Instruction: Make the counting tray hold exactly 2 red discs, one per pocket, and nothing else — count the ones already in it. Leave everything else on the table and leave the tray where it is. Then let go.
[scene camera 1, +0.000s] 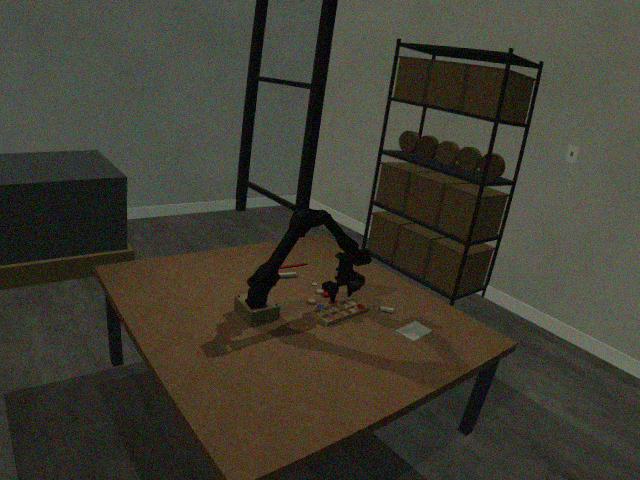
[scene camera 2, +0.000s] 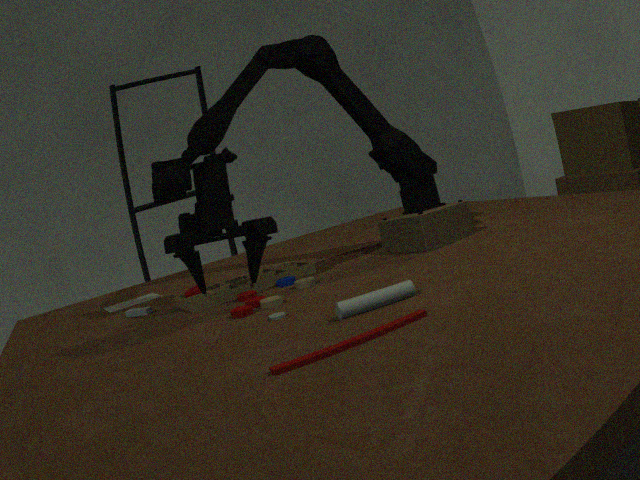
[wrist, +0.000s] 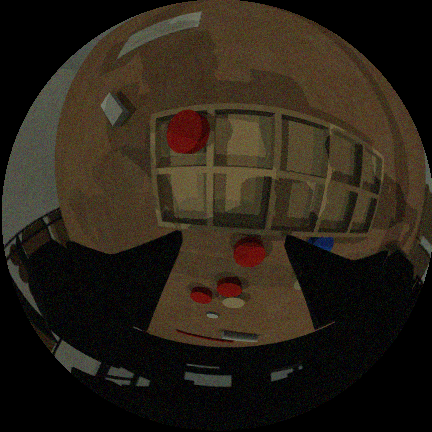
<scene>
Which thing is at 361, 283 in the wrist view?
My gripper.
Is my gripper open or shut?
Open.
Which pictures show my gripper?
Scene camera 1, scene camera 2 and the wrist view: all of them.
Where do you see a counting tray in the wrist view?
267, 170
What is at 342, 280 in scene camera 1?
My gripper.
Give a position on a red rod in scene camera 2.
329, 351
</scene>
